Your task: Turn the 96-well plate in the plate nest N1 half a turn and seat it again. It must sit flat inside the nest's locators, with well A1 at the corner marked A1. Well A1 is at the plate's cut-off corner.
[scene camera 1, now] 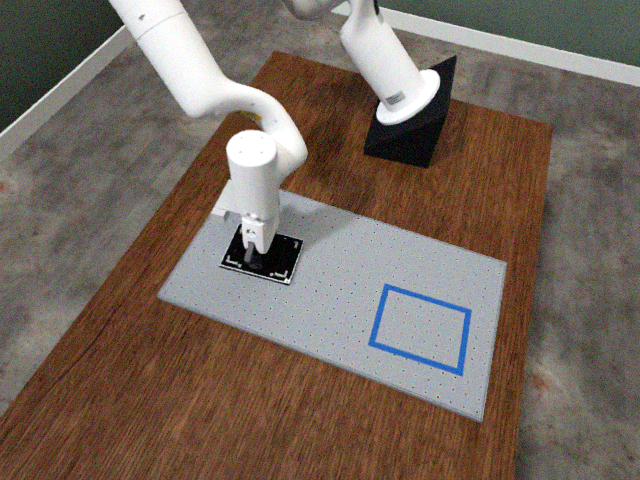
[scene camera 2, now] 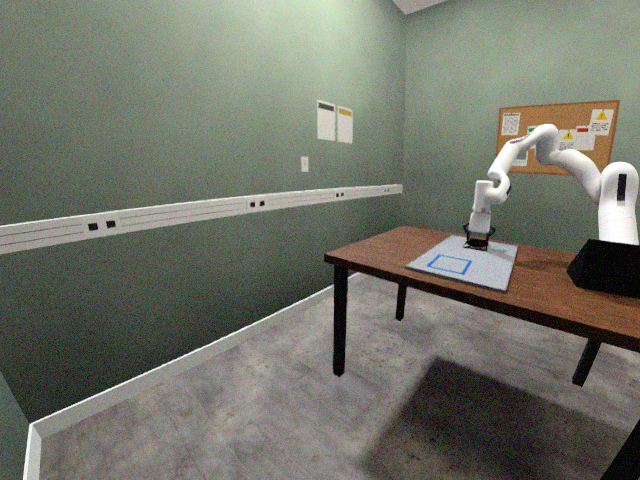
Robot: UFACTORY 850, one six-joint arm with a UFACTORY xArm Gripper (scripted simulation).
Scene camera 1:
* my gripper: 262, 250
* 96-well plate: 276, 259
